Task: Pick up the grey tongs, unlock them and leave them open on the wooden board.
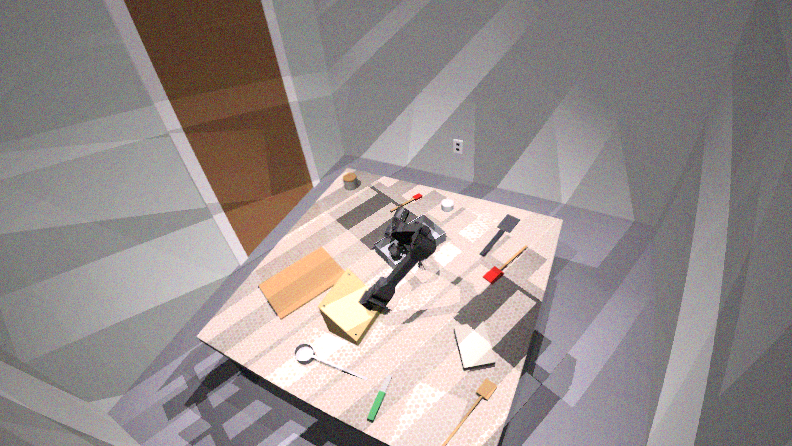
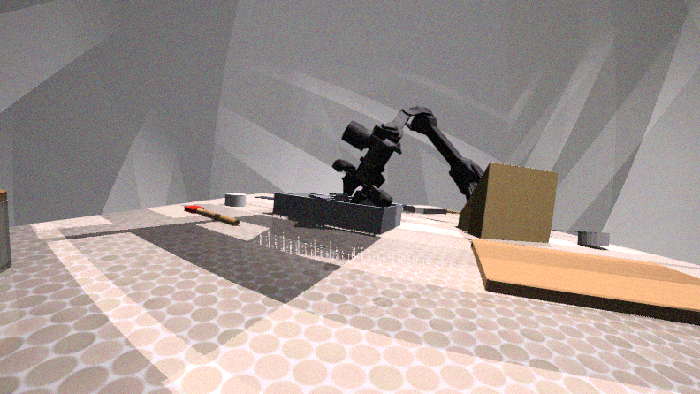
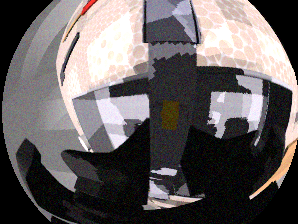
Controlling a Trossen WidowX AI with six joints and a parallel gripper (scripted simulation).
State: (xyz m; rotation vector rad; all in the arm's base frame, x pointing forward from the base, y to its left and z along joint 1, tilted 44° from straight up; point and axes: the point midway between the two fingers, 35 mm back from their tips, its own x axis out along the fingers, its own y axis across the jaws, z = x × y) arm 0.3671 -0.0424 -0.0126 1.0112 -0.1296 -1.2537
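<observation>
The roasting tin is 3 cm to the left of my gripper tip and 2 cm ahead of it. Round my gripper tip: red spatula (41 cm to the right, 6 cm ahead, 2 cm below); red-tipped stick (32 cm ahead, 18 cm to the left, 3 cm below); white puck (34 cm ahead, 3 cm to the right, 1 cm below).
</observation>
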